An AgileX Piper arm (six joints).
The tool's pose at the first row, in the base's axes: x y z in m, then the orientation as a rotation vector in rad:
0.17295, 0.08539, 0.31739, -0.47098, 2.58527, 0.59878
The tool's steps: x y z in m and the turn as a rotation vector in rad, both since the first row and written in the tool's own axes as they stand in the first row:
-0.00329, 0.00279, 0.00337, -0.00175, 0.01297, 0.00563
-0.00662, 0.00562, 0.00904, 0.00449, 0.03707, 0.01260
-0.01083, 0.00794, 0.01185, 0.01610, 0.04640, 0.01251
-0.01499, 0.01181, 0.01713, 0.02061, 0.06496, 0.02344
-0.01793, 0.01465, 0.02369, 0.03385, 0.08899, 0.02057
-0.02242, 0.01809, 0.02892, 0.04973, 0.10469, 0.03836
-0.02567, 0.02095, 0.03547, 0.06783, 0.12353, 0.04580
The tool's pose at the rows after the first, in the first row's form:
0.17572, 0.09011, 0.31719, -0.46981, 2.59936, 0.60187
0.17928, 0.09598, 0.31517, -0.46888, 2.62594, 0.59376
0.18283, 0.10023, 0.31572, -0.46903, 2.63677, 0.57733
0.18653, 0.10698, 0.31476, -0.46118, 2.65928, 0.57314
0.19007, 0.11320, 0.31183, -0.47041, 2.68308, 0.55174
0.19421, 0.11963, 0.31093, -0.44841, 2.70723, 0.53450
0.19799, 0.12593, 0.30816, -0.44023, 2.73052, 0.51007

